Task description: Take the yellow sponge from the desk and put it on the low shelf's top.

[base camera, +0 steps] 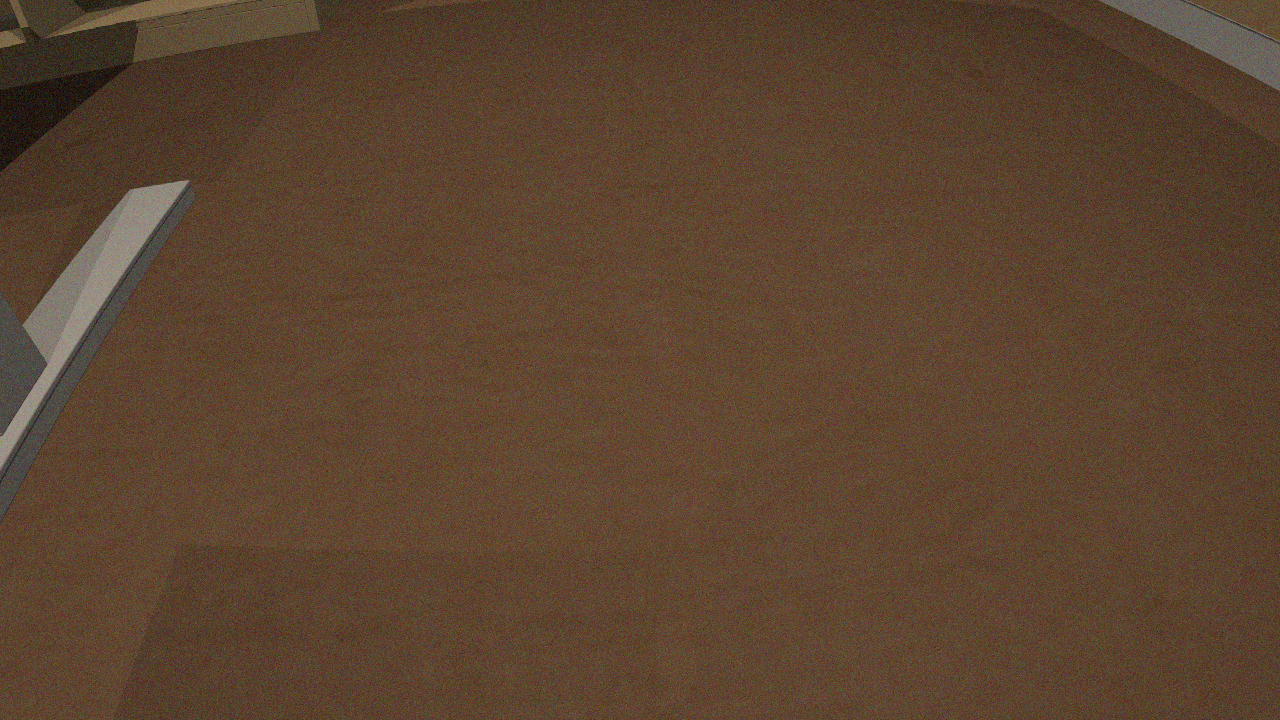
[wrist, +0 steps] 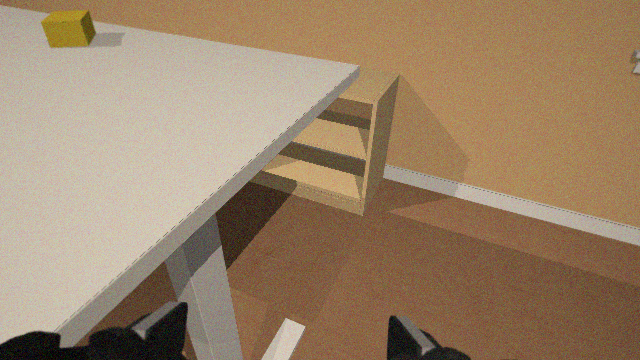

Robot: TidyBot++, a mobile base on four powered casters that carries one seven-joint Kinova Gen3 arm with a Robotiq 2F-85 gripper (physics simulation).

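The yellow sponge, a small block, rests on the white desk near its far edge, at the upper left of the wrist view. The low shelf is light wood with open compartments and stands beyond the desk's corner against the wall; the desk hides its left part, and a strip of its top shows. A lower piece of the shelf shows at the top left of the base camera view. My gripper is open and empty, at the bottom of the wrist view, apart from the sponge, with the desk's near edge by its left finger.
A grey desk leg stands below the desk's edge. A white foot bar lies on the brown floor, at the left in the base camera view. A pale skirting board runs along the tan wall.
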